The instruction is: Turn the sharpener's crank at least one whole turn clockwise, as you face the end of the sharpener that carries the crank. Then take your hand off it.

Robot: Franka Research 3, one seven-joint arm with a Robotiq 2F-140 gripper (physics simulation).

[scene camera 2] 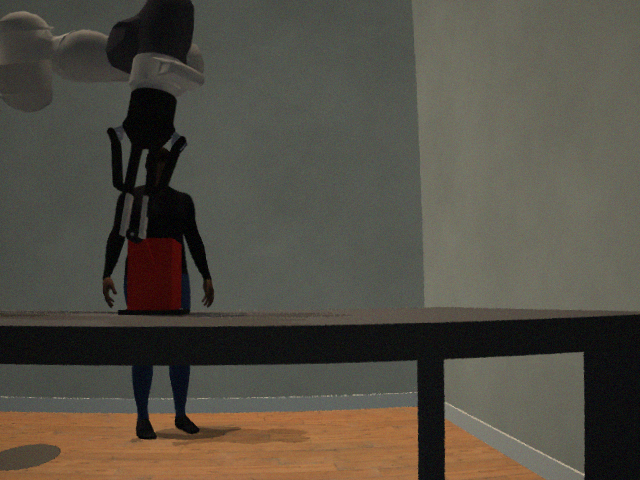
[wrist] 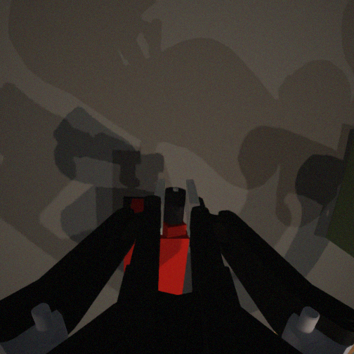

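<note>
The red sharpener [scene camera 2: 154,276] [wrist: 173,262] stands upright on its dark base [scene camera 2: 155,312] on the table. My gripper [scene camera 2: 133,233] [wrist: 174,190] points down at the sharpener's upper left in the scene view. It is shut on the crank's black knob [scene camera 2: 134,235] [wrist: 174,206], which shows between the two pale fingertip pads in the wrist view. The knob is close to the level of the sharpener's top edge. The crank's arm cannot be clearly made out, and my fingers hide part of the red body in the wrist view.
The table [scene camera 2: 310,343] spans the scene view. A person [scene camera 2: 193,232] stands behind it, beyond the sharpener. A dark green object [wrist: 344,205] shows at the right edge of the wrist view. Shadows of the arm lie across the table top.
</note>
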